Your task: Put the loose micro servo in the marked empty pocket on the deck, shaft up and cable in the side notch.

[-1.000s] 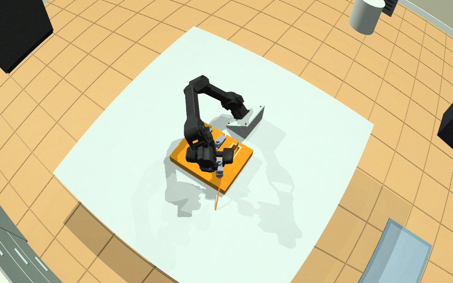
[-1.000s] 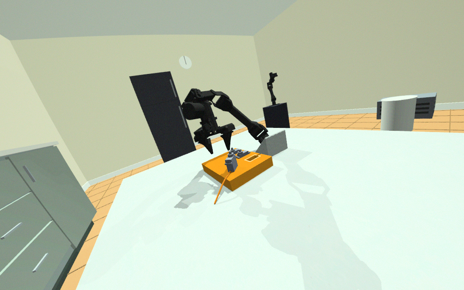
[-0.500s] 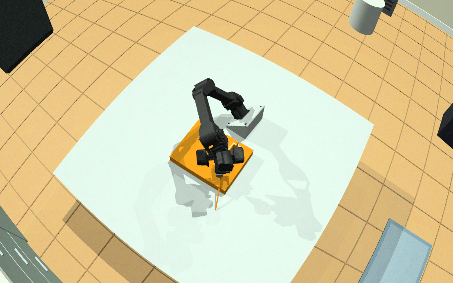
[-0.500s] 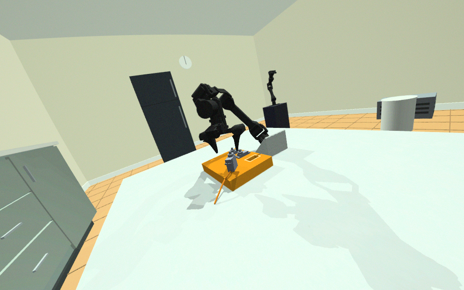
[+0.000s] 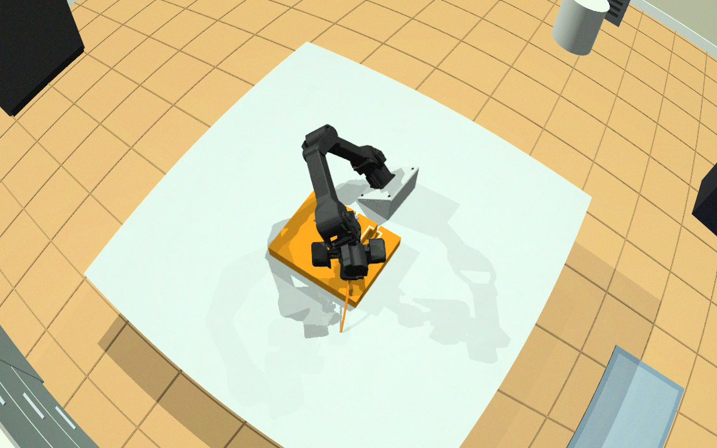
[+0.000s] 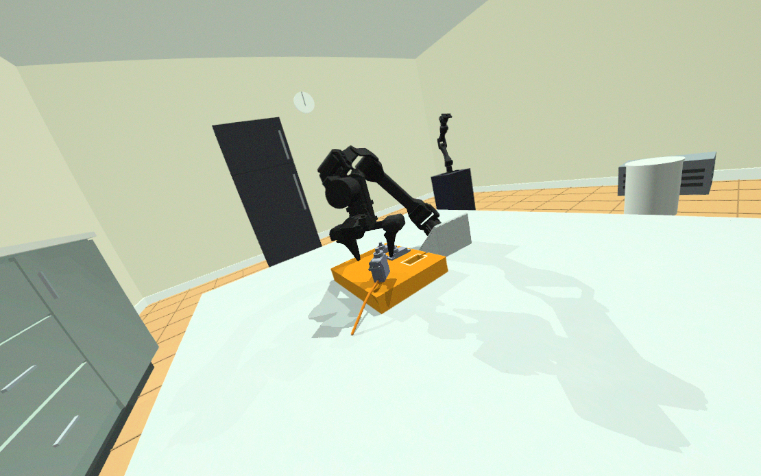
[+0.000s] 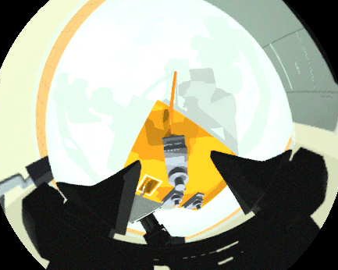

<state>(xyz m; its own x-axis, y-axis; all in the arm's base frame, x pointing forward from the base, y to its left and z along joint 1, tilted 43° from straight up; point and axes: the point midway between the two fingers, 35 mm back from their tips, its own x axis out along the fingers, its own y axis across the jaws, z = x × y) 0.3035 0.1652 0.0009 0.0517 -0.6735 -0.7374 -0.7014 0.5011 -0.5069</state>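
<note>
The orange deck is 9 cm to the right of my gripper tip, 9 cm below it and 1 cm behind it.
</note>
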